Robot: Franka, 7 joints.
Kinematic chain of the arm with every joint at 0, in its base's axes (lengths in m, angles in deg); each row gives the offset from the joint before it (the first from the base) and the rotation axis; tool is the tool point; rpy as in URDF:
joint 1: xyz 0 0 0.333 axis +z
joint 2: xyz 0 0 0 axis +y
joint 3: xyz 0 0 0.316 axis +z
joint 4: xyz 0.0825 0 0 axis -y
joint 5: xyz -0.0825 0 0.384 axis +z
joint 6: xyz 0 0 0 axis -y
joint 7: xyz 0.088 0 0 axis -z
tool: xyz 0 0 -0.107 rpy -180 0 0
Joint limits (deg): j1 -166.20..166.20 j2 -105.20..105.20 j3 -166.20..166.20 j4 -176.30..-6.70 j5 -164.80..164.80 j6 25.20..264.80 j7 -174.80..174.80
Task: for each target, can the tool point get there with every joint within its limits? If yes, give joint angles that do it. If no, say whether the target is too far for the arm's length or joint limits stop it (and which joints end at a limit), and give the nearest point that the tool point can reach.
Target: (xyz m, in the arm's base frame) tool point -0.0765 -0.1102 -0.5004
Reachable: no: joint limits stop it (at a limit: joint 2) | nearest point -0.0958 -0.1380 -0.3481 | short by 0.156 m
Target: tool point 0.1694 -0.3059 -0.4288
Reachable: no: joint limits stop it (at a limit: joint 2) | nearest point 0.1656 -0.2990 -0.3575 | short by 0.072 m
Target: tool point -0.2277 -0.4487 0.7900
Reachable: yes | joints -29.77 32.98 -122.84 -81.37 48.49 89.01 -34.60
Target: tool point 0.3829 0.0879 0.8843
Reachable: yes | joints -102.67 35.79 134.20 -104.57 131.09 88.08 46.21
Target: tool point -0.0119 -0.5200 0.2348
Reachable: yes | joints 59.19 -38.32 -133.08 -125.32 -111.40 49.81 148.15
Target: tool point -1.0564 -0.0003 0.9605
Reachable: no: too far | nearest point -0.7376 -0.0002 0.7711 | short by 0.371 m
